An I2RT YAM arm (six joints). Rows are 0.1 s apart.
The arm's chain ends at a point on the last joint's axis. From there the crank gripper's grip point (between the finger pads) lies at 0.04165 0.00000 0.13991 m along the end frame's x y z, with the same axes.
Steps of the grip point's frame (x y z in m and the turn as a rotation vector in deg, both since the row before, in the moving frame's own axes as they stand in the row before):
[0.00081, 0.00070, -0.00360, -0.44, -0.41, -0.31]
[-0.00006, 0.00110, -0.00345, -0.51, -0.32, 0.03]
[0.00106, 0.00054, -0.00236, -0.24, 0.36, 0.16]
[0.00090, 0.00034, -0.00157, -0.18, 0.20, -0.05]
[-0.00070, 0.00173, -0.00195, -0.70, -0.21, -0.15]
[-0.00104, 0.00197, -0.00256, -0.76, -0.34, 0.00]
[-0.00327, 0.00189, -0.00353, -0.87, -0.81, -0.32]
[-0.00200, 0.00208, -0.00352, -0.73, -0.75, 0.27]
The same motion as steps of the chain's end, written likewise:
[0.00181, -0.00015, -0.00389, -0.44, -0.41, -0.31]
[0.00072, -0.00017, -0.00367, -0.51, -0.32, 0.03]
[0.00018, -0.00016, -0.00209, -0.24, 0.36, 0.16]
[0.00041, -0.00006, -0.00142, -0.18, 0.20, -0.05]
[-0.00019, 0.00013, -0.00209, -0.70, -0.21, -0.15]
[-0.00021, 0.00011, -0.00279, -0.76, -0.34, 0.00]
[-0.00129, -0.00001, -0.00409, -0.87, -0.81, -0.32]
[-0.00016, 0.00010, -0.00404, -0.73, -0.75, 0.27]

